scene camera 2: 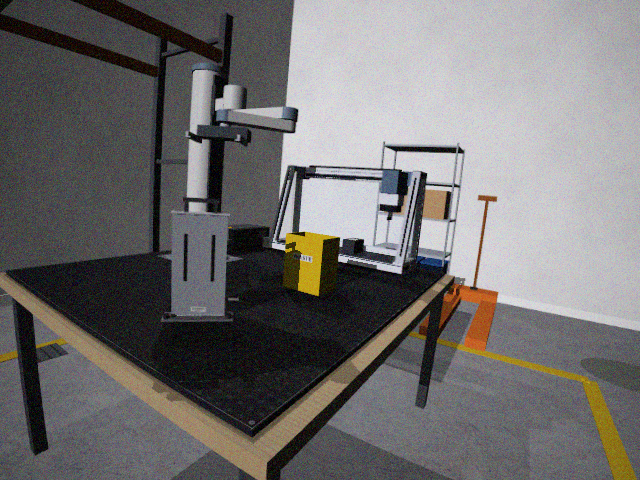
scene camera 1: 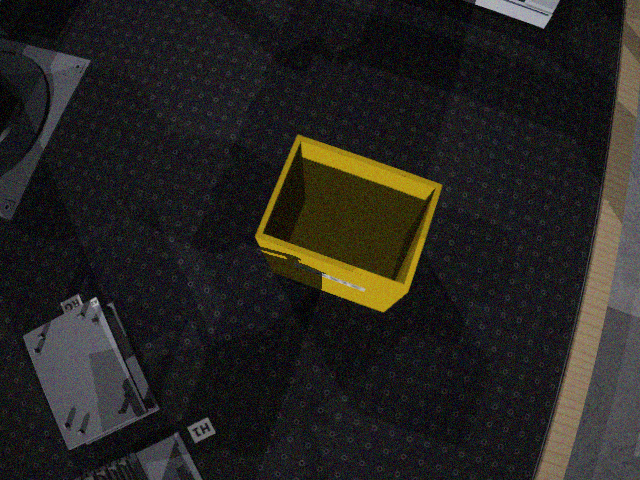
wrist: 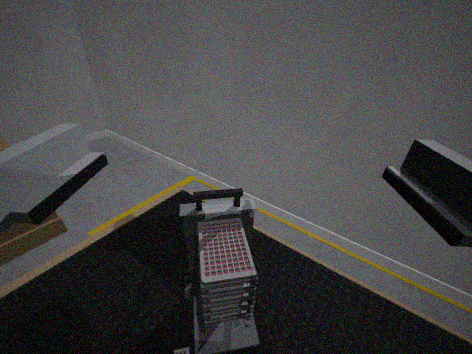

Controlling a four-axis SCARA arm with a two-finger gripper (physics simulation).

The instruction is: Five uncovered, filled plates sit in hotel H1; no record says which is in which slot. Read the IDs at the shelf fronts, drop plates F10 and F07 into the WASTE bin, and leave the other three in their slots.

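Frame: origin at the arm's base, x ahead, y right, z down, level; centimetres.
Seen in the pictures: gripper, between the fingertips: [scene camera 2: 212, 135] [wrist: 244, 150].
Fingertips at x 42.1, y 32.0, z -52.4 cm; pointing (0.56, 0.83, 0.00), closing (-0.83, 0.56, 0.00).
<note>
A point is followed by its place in that frame.
Hotel H1 [scene camera 2: 199, 304] {x 59.2, y 49.0, z -5.0 cm} [wrist: 227, 340] {x 48.5, y 39.6, z -2.1 cm} shows its grey back panel in the second scene view and its stack from above in the wrist view; a corner of its base shows bottom left in the first scene view. A plate with red-filled wells [wrist: 227, 252] {x 51.0, y 42.3, z -27.4 cm} lies uncovered on top. The edges of the lower plates and shelves show below it; I cannot read any IDs. The yellow WASTE bin [scene camera 1: 372, 294] {x 69.7, y 8.6, z -12.6 cm} [scene camera 2: 328, 263] {x 72.6, y 3.8, z -12.4 cm} stands open on the table; no plate shows inside. My gripper [scene camera 2: 217, 138] {x 42.1, y 32.0, z -52.5 cm} [wrist: 244, 150] {x 42.1, y 32.0, z -52.5 cm} is open and empty, high up, above the hotel's level.
A low clear-topped stand [scene camera 1: 62, 382] {x 36.3, y 32.2, z -7.3 cm} is beside the H1 label [scene camera 1: 201, 429] {x 54.7, y 31.7, z -1.3 cm}. A grey base plate [scene camera 1: 64, 82] {x 12.1, y -9.6, z -1.3 cm} lies at the left. A gantry machine [scene camera 2: 421, 206] {x 85.2, y -65.7, z -34.2 cm} and a black box [scene camera 2: 353, 245] {x 55.9, y -51.6, z -10.9 cm} stand behind the bin. The table's wooden edge [scene camera 1: 584, 330] {x 102.1, y 1.9, z 0.0 cm} runs at the right.
</note>
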